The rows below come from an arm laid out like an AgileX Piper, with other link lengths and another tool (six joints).
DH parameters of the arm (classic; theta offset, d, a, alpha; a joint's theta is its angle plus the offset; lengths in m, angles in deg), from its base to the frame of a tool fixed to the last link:
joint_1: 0 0.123 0 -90
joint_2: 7.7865 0 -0.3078 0
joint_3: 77.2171 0 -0.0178 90
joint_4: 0 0.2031 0 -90
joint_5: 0 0 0 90
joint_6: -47 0.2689 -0.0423 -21.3
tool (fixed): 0 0.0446 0 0
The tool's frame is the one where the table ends.
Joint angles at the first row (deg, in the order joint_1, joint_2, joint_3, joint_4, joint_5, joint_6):
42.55 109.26 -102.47 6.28 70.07 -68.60
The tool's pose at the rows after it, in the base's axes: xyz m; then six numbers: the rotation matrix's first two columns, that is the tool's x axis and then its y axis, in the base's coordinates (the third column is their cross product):
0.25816 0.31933 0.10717 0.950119 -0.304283 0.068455 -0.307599 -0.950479 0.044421
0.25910 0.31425 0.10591 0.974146 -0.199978 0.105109 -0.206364 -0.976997 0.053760
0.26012 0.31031 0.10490 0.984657 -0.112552 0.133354 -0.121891 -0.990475 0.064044
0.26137 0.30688 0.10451 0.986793 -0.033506 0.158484 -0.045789 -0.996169 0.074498
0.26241 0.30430 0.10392 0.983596 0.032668 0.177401 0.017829 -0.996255 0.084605
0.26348 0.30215 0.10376 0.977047 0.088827 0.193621 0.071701 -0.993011 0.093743
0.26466 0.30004 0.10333 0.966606 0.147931 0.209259 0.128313 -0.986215 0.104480
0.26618 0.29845 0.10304 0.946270 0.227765 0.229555 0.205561 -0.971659 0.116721
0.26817 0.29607 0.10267 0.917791 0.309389 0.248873 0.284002 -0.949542 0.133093
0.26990 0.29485 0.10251 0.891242 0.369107 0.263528 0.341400 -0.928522 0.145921
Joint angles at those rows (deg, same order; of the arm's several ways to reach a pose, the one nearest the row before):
42.55 109.26 -102.47 6.28 70.07 -74.54
42.55 109.24 -102.47 6.23 70.07 -81.01
42.55 109.24 -102.47 6.23 70.07 -86.31
42.55 109.18 -102.47 6.23 70.07 -91.06
42.54 109.18 -102.47 6.29 70.08 -95.03
42.55 109.13 -102.47 6.33 70.07 -98.41
42.55 109.13 -102.47 6.40 70.07 -101.98
42.55 109.13 -102.47 6.71 69.97 -106.95
42.49 109.13 -102.47 6.97 69.97 -112.17
42.49 109.13 -102.47 7.16 69.91 -116.07

